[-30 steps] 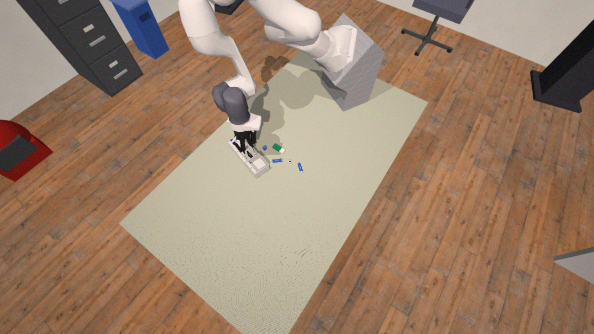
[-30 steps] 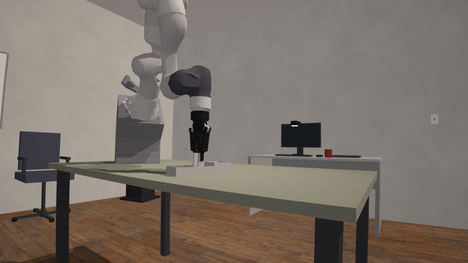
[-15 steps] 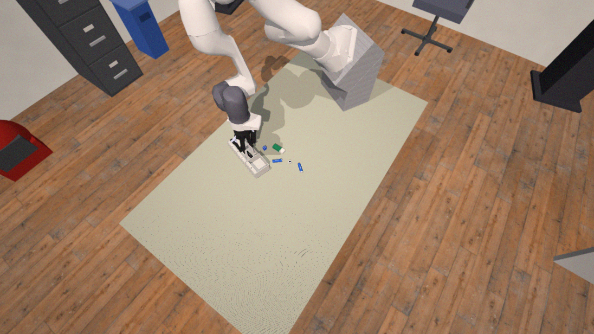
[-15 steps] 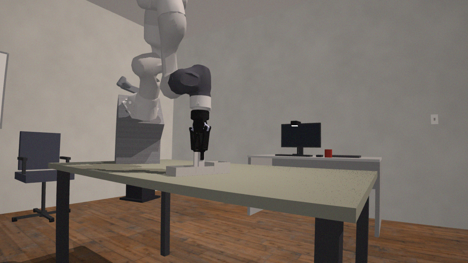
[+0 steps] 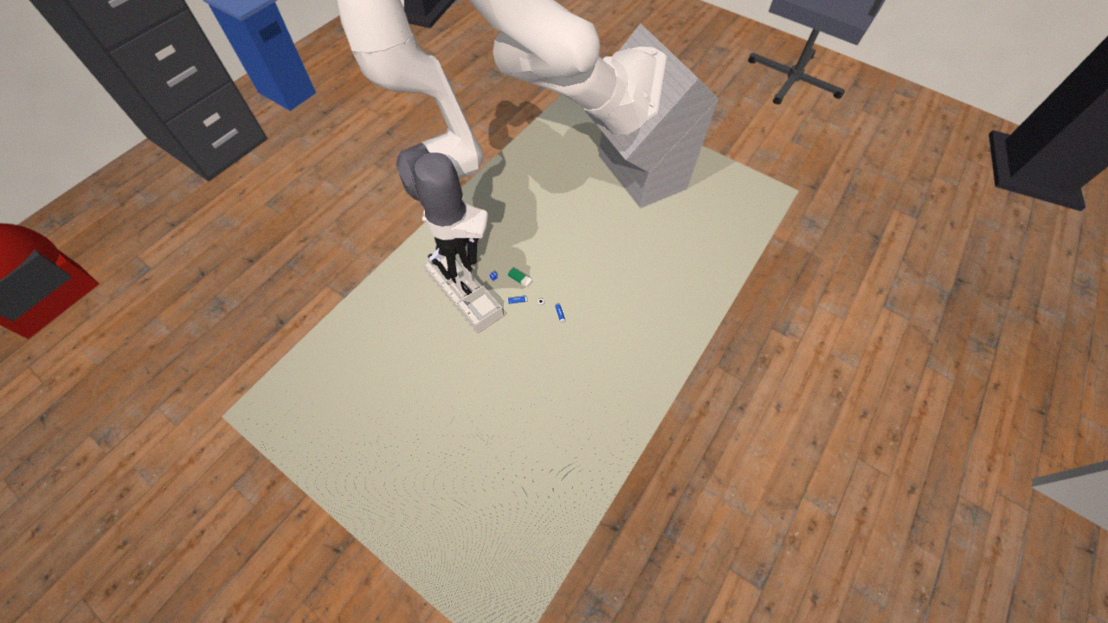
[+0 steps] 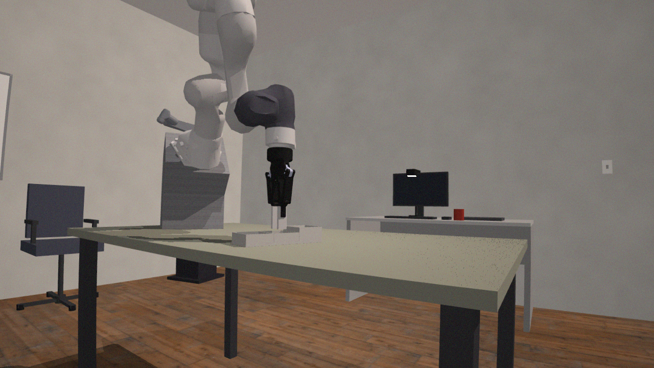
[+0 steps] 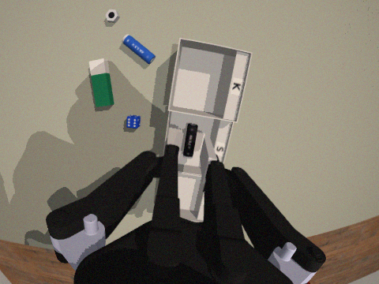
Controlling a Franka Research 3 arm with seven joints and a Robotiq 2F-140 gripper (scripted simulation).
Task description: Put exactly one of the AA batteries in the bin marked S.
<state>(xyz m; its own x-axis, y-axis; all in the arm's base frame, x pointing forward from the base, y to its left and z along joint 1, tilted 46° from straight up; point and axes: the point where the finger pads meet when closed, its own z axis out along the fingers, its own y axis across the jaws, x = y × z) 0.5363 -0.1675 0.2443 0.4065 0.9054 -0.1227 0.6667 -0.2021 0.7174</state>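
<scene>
The bin tray is 5 cm below my hand and 1 cm to the right of it. The rest, counted from my hand: black AA battery 6 cm below; then white ring 20 cm to the left, 7 cm below, 4 cm behind; then blue die 7 cm behind, 6 cm below, 5 cm to the left.
</scene>
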